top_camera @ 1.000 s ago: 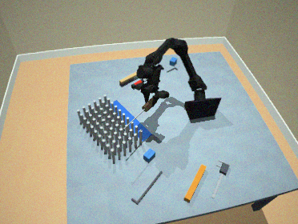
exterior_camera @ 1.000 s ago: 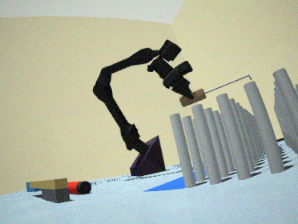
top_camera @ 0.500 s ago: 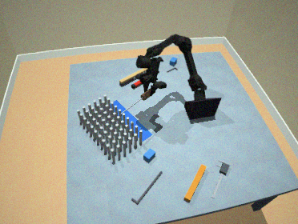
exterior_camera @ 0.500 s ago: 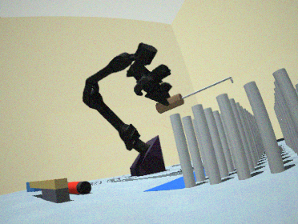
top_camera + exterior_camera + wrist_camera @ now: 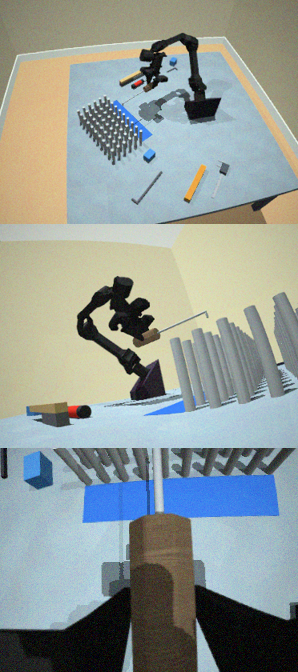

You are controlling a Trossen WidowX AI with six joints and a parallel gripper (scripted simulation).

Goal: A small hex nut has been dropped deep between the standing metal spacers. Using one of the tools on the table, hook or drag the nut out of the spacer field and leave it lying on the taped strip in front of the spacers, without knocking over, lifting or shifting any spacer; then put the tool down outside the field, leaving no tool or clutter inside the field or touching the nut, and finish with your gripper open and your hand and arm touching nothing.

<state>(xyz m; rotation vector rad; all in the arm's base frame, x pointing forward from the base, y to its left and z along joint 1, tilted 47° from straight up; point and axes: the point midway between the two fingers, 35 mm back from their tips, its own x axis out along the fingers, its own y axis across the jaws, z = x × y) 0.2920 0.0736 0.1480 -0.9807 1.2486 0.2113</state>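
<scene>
Now: gripper tip 20 cm above the blue taped strip, 14 cm short of it and 8 cm to the right of it. From my gripper tip the other things lie so: wooden-handled tool 8 cm ahead, 6 cm to the left; orange bar 54 cm to the left, 20 cm behind, 18 cm below; key 40 cm to the right, 23 cm behind, 20 cm below.
</scene>
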